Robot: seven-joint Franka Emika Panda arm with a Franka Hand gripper.
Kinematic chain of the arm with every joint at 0, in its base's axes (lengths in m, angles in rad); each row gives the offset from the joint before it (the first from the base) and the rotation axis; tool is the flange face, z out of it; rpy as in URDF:
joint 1: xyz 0 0 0.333 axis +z
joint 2: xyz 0 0 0 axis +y
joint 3: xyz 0 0 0.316 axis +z
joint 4: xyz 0.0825 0 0 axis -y
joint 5: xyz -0.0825 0 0.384 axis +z
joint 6: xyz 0 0 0 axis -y
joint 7: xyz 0.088 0 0 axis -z
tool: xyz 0 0 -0.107 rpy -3.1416 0 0
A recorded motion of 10 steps. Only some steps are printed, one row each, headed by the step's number.
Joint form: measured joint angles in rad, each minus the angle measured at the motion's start. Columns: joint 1, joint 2, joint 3, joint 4, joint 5, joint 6, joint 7.
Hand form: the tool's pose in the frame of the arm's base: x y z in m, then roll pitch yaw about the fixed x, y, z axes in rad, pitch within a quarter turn. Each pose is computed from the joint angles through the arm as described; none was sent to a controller.
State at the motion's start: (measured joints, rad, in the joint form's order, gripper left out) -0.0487 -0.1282 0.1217 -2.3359 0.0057 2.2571 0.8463
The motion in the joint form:
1: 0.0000 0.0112 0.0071 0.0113 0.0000 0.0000 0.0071
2: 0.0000 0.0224 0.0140 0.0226 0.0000 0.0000 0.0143
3: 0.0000 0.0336 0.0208 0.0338 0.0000 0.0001 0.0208
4: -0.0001 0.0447 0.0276 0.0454 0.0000 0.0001 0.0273
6: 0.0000 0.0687 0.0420 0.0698 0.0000 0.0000 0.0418
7: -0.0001 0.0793 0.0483 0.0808 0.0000 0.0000 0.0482
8: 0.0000 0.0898 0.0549 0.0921 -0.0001 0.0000 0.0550
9: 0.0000 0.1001 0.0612 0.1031 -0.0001 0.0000 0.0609
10: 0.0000 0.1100 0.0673 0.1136 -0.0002 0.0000 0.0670
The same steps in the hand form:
1: 0.4944 0.0403 0.3915 -3.1118 -0.0398 -0.7779
2: 0.4978 0.0440 0.3910 -3.1110 -0.0391 -0.7781
3: 0.5011 0.0478 0.3904 -3.1101 -0.0383 -0.7777
4: 0.5044 0.0515 0.3901 -3.1088 -0.0377 -0.7774
6: 0.5114 0.0596 0.3889 -3.1062 -0.0353 -0.7773
7: 0.5145 0.0632 0.3884 -3.1047 -0.0343 -0.7774
8: 0.5176 0.0670 0.3881 -3.1029 -0.0335 -0.7774
9: 0.5206 0.0707 0.3877 -3.1010 -0.0325 -0.7770
10: 0.5234 0.0742 0.3873 -3.0993 -0.0314 -0.7770

